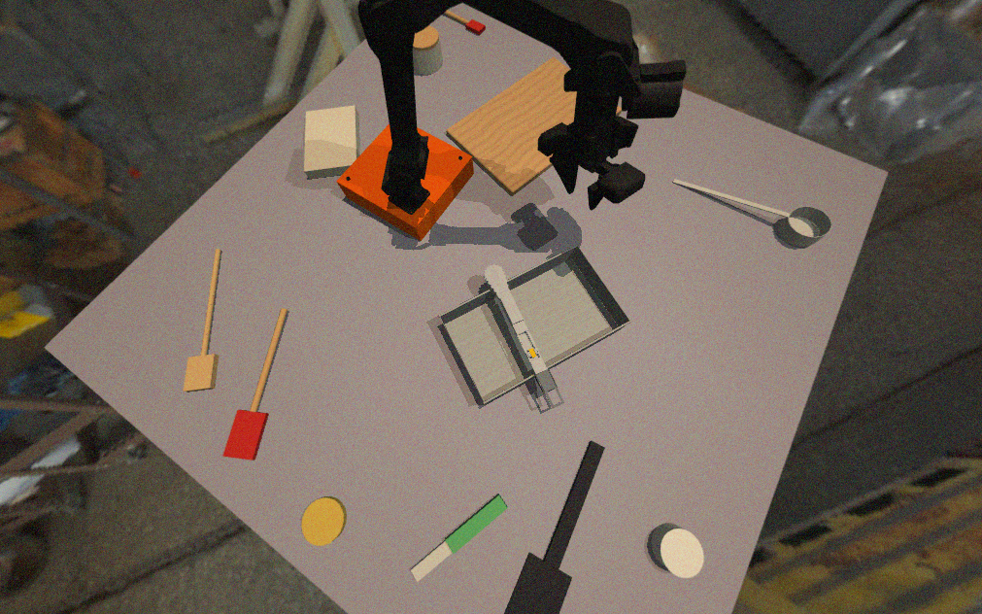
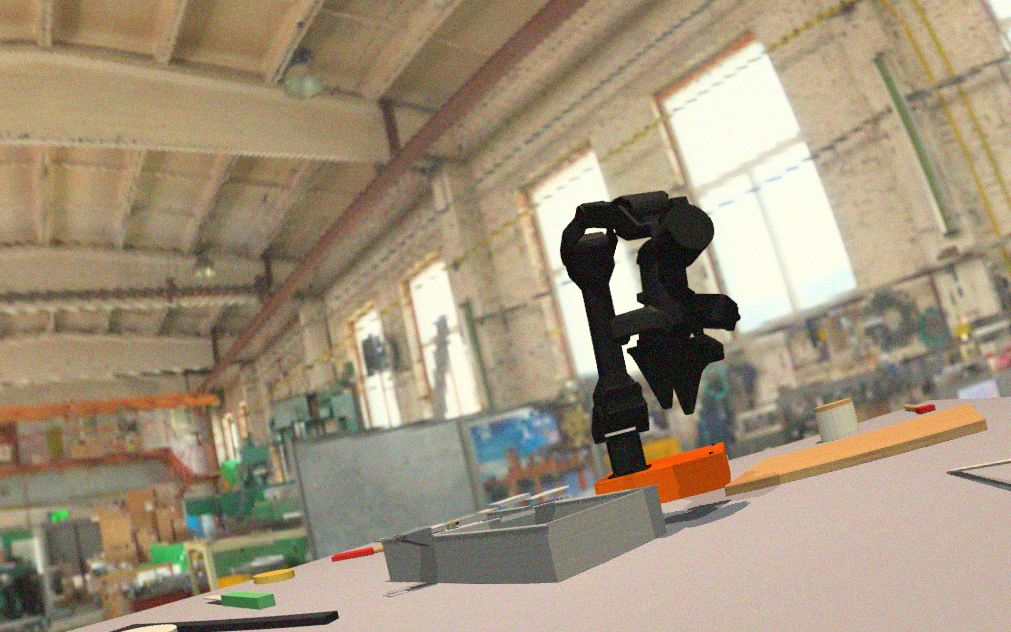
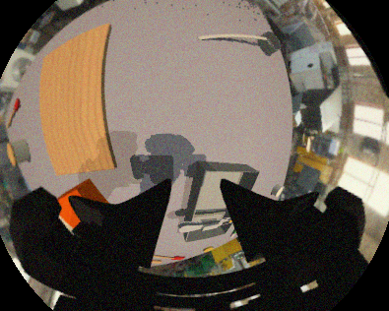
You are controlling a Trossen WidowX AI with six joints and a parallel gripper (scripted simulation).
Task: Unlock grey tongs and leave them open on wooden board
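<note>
Right now my gripper tip is 27 cm to the left of the yellow lock piece, 8 cm short of it and 7 cm above it. Round my gripper tip: black spatula (51 cm to the right, 28 cm ahead, 13 cm below); wooden board (23 cm behind, 22 cm to the left, 12 cm below); grey roasting tin (21 cm to the right, 10 cm below, 4 cm ahead).
</note>
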